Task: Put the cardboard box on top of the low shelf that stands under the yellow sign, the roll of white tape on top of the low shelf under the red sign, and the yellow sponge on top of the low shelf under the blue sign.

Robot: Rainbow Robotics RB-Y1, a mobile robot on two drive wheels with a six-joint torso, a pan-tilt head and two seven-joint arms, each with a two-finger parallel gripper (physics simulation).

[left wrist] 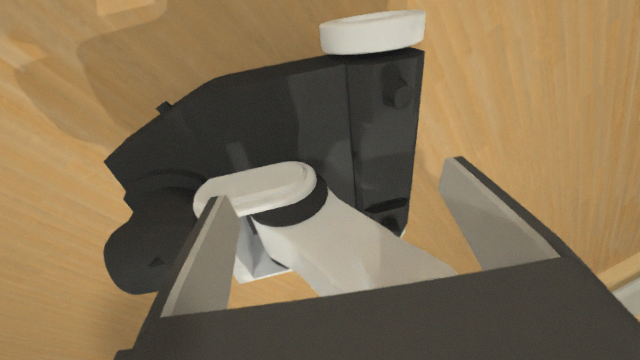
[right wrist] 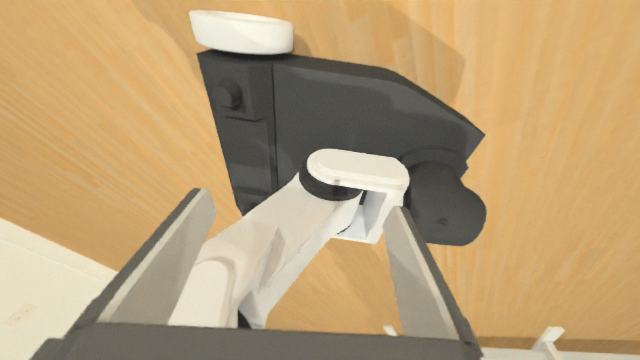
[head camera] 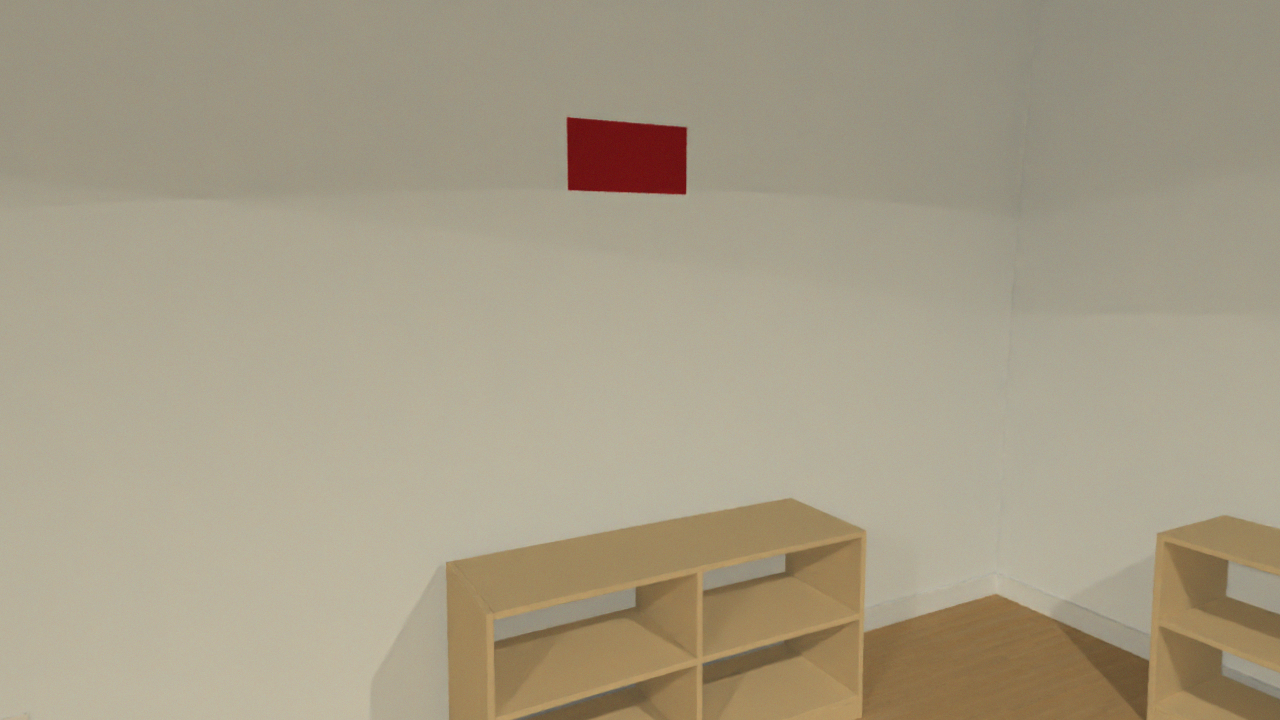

Scene:
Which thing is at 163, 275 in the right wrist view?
The right gripper.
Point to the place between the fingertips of the left gripper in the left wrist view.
336, 191

